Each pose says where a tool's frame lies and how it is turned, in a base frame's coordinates. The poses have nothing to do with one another.
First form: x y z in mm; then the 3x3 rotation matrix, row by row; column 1 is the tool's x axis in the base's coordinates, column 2 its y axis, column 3 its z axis. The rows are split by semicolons.
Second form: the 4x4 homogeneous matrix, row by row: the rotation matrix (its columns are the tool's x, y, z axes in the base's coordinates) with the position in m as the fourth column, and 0 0 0 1 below. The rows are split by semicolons. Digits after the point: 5 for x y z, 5 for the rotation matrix.
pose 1, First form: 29.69 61.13 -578.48; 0.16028 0.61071 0.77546; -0.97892 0.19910 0.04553; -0.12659 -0.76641 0.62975
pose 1, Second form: 0.16028 0.61071 0.77546 0.02969; -0.97892 0.19910 0.04553 0.06113; -0.12659 -0.76641 0.62975 -0.57848; 0 0 0 1
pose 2, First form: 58.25 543.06 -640.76; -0.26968 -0.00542 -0.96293; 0.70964 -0.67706 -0.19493; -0.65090 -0.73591 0.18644
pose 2, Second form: -0.26968 -0.00542 -0.96293 0.05825; 0.70964 -0.67706 -0.19493 0.54306; -0.65090 -0.73591 0.18644 -0.64076; 0 0 0 1
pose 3, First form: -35.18 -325.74 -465.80; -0.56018 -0.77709 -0.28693; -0.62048 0.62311 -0.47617; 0.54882 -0.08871 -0.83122
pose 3, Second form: -0.56018 -0.77709 -0.28693 -0.03518; -0.62048 0.62311 -0.47617 -0.32574; 0.54882 -0.08871 -0.83122 -0.46580; 0 0 0 1
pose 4, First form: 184.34 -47.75 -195.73; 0.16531 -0.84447 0.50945; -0.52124 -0.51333 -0.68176; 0.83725 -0.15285 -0.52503
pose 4, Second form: 0.16531 -0.84447 0.50945 0.18434; -0.52124 -0.51333 -0.68176 -0.04775; 0.83725 -0.15285 -0.52503 -0.19573; 0 0 0 1
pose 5, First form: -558.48 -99.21 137.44; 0.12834 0.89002 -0.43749; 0.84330 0.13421 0.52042; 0.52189 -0.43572 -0.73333
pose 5, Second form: 0.12834 0.89002 -0.43749 -0.55848; 0.84330 0.13421 0.52042 -0.09921; 0.52189 -0.43572 -0.73333 0.13744; 0 0 0 1
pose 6, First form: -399.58 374.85 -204.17; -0.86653 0.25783 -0.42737; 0.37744 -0.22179 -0.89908; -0.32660 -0.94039 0.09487
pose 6, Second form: -0.86653 0.25783 -0.42737 -0.39958; 0.37744 -0.22179 -0.89908 0.37485; -0.32660 -0.94039 0.09487 -0.20417; 0 0 0 1
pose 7, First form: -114.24 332.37 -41.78; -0.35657 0.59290 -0.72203; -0.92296 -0.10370 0.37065; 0.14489 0.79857 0.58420
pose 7, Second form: -0.35657 0.59290 -0.72203 -0.11424; -0.92296 -0.10370 0.37065 0.33237; 0.14489 0.79857 0.58420 -0.04178; 0 0 0 1
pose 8, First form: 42.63 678.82 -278.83; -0.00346 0.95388 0.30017; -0.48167 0.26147 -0.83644; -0.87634 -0.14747 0.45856
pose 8, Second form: -0.00346 0.95388 0.30017 0.04263; -0.48167 0.26147 -0.83644 0.67882; -0.87634 -0.14747 0.45856 -0.27883; 0 0 0 1
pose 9, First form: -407.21 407.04 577.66; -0.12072 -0.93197 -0.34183; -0.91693 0.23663 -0.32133; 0.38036 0.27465 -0.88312
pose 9, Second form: -0.12072 -0.93197 -0.34183 -0.40721; -0.91693 0.23663 -0.32133 0.40704; 0.38036 0.27465 -0.88312 0.57766; 0 0 0 1
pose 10, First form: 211.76 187.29 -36.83; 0.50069 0.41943 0.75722; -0.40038 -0.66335 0.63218; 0.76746 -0.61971 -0.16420
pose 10, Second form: 0.50069 0.41943 0.75722 0.21176; -0.40038 -0.66335 0.63218 0.18729; 0.76746 -0.61971 -0.16420 -0.03683; 0 0 0 1
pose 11, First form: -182.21 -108.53 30.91; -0.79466 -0.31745 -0.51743; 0.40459 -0.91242 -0.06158; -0.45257 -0.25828 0.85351
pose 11, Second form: -0.79466 -0.31745 -0.51743 -0.18221; 0.40459 -0.91242 -0.06158 -0.10853; -0.45257 -0.25828 0.85351 0.03091; 0 0 0 1
